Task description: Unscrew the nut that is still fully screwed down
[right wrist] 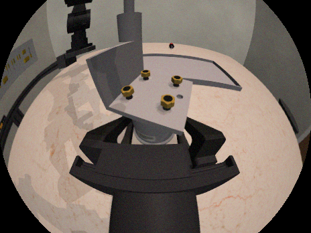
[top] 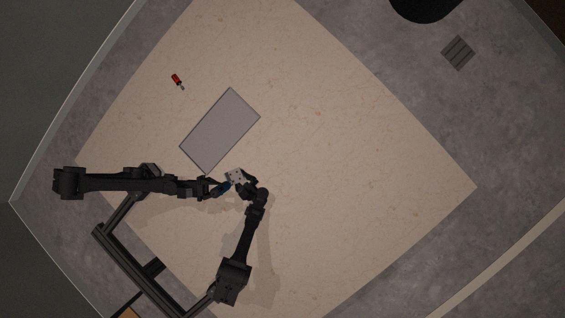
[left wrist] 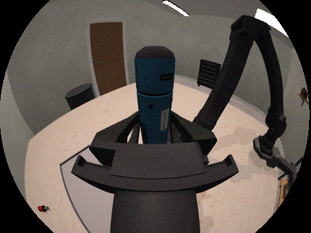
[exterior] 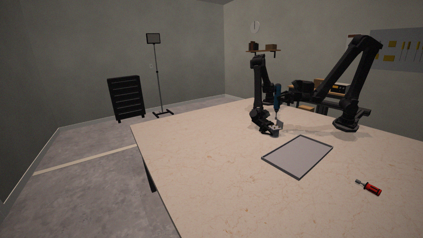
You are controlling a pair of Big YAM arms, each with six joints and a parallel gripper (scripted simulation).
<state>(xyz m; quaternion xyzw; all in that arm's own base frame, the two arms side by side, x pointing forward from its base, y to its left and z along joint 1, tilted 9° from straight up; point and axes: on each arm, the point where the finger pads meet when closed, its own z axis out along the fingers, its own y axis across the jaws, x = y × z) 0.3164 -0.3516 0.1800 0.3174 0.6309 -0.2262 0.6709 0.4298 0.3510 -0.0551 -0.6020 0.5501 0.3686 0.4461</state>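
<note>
My right hand is 10 mm below the joint module. Round my right hand: flat grey tray: 50 mm ahead, 240 mm to the left, 20 mm below; then red-handled screwdriver: 50 mm ahead, 580 mm to the left, 10 mm below; then grey bracket: 50 mm above.
</note>
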